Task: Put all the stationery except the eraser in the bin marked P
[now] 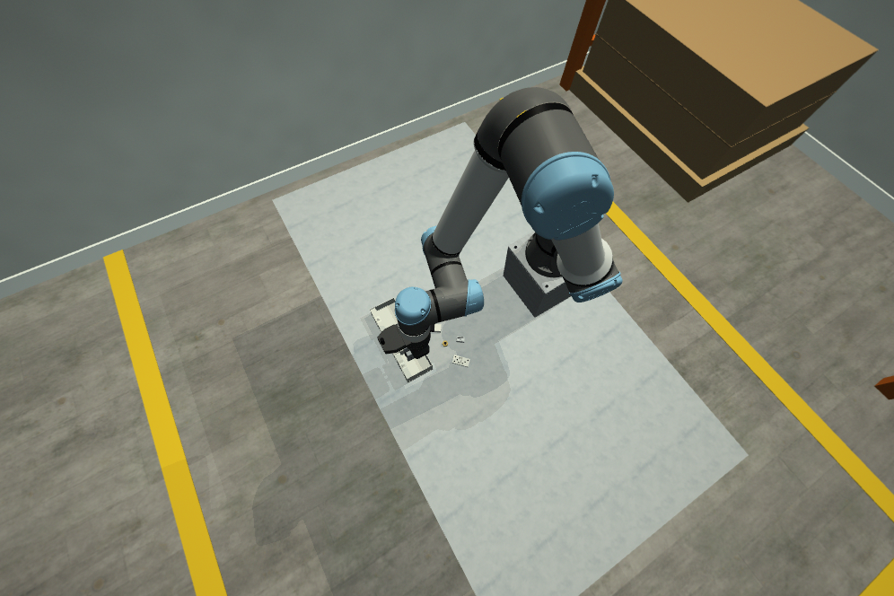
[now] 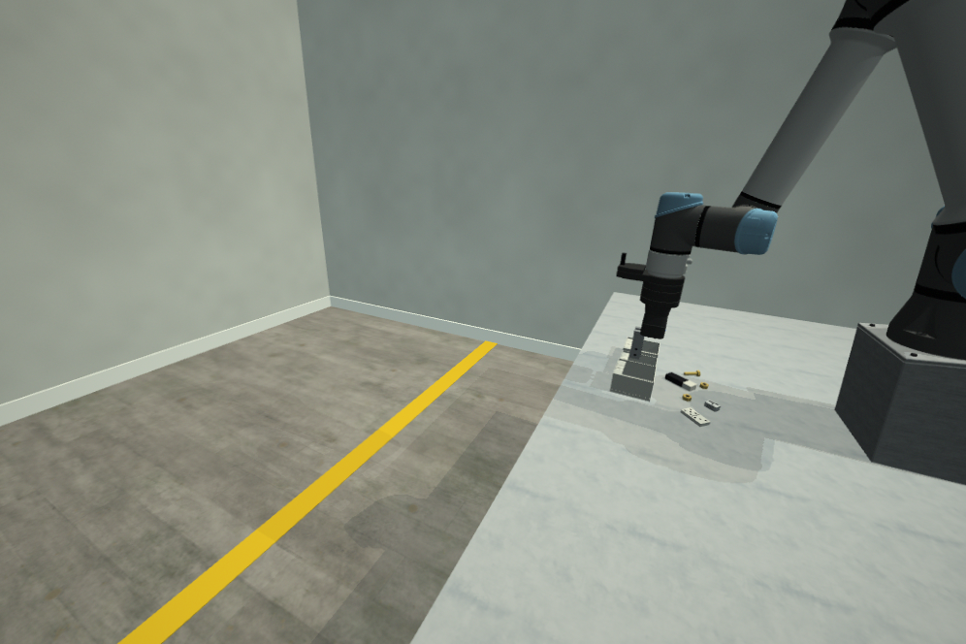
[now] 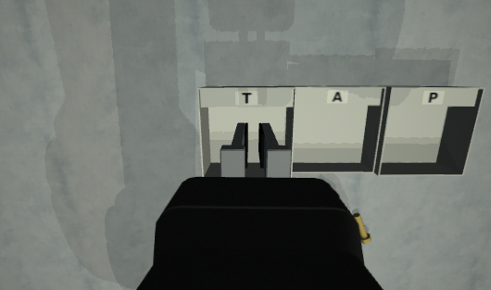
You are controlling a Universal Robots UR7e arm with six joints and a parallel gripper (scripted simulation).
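My gripper is now 16 cm past the grey pencil sharpener, 8 cm above it and 2 cm to the left of it. The rest, counted from my hand: black-and-white eraser: 10 cm behind, 9 cm below, 8 cm to the right; white domino: 14 cm behind, 9 cm below, 4 cm to the left; bin: 8 cm to the right, 7 cm below, 1 cm ahead.
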